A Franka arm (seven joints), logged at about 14 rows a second.
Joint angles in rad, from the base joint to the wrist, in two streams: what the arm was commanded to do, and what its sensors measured. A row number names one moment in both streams.
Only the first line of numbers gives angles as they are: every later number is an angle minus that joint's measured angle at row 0.
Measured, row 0:
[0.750 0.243 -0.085 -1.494 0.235 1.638 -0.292]
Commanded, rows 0 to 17:
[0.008 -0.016 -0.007 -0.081 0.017 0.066 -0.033]
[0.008 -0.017 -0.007 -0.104 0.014 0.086 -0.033]
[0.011 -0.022 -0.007 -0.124 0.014 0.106 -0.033]
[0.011 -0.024 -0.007 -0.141 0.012 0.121 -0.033]
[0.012 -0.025 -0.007 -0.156 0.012 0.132 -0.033]
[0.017 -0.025 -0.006 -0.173 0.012 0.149 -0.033]
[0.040 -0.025 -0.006 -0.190 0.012 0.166 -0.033]
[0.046 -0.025 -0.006 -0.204 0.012 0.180 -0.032]
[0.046 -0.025 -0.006 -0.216 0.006 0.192 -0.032]
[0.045 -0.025 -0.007 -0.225 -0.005 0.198 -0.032]
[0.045 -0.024 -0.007 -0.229 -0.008 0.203 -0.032]
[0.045 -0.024 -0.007 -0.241 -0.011 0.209 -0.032]
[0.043 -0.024 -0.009 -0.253 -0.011 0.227 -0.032]
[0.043 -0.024 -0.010 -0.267 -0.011 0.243 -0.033]
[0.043 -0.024 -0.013 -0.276 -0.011 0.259 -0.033]
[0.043 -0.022 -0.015 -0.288 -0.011 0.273 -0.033]
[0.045 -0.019 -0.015 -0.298 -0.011 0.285 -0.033]
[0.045 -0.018 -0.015 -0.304 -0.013 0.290 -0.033]
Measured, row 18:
[0.039 -0.001 -0.010 -0.268 -0.003 0.260 -0.013]
